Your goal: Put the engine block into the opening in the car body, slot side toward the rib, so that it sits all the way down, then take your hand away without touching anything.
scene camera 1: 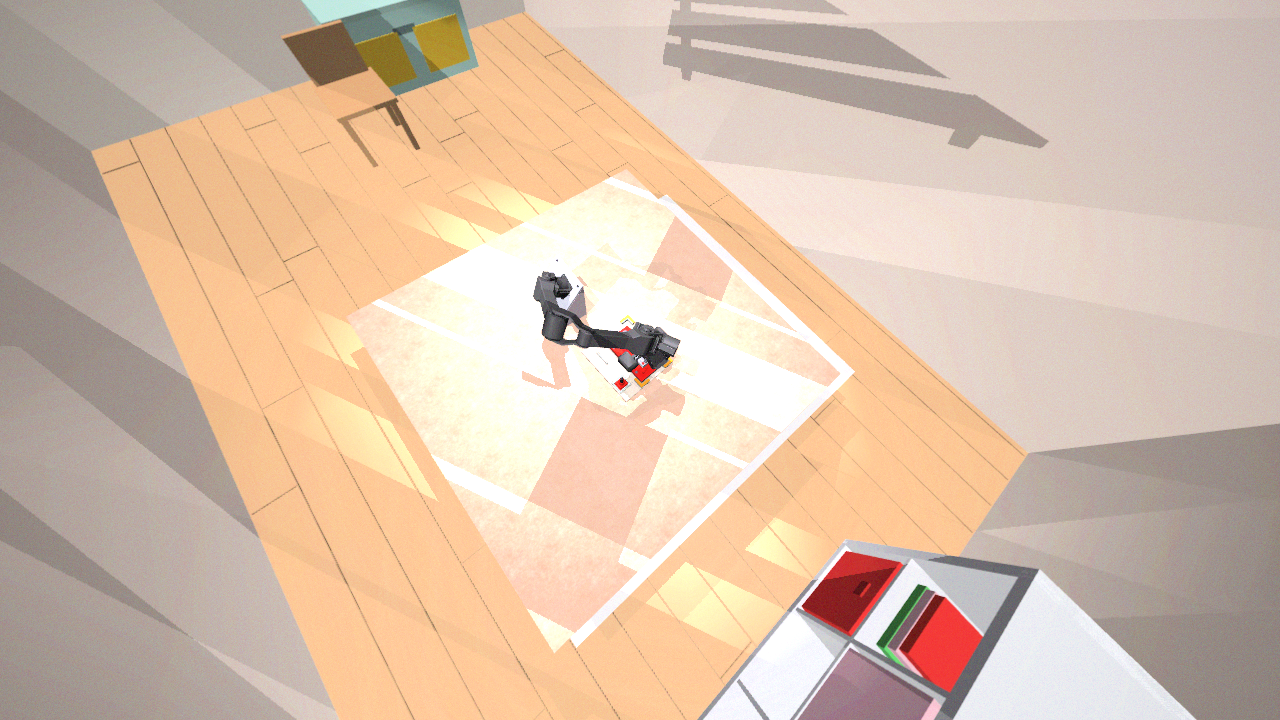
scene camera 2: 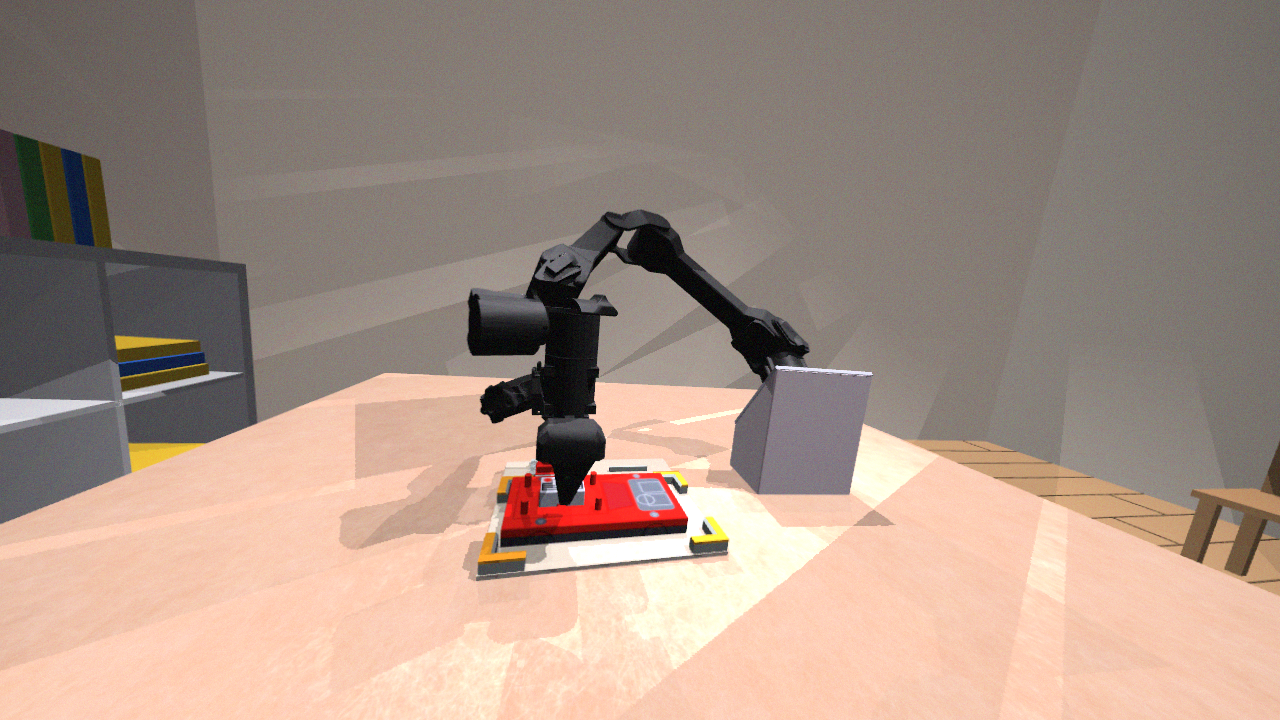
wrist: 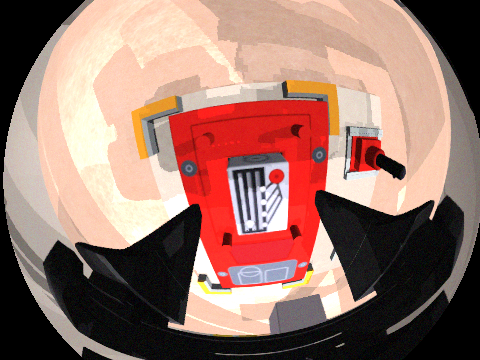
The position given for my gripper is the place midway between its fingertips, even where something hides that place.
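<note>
I see a grey engine block point(scene camera 2: 548, 493). The wrist view shows me the grey engine block point(wrist: 259, 183) too. As for my gripper point(scene camera 2: 563, 485), it is open and holding nothing, and the wrist view also has my gripper point(wrist: 259, 204).
</note>
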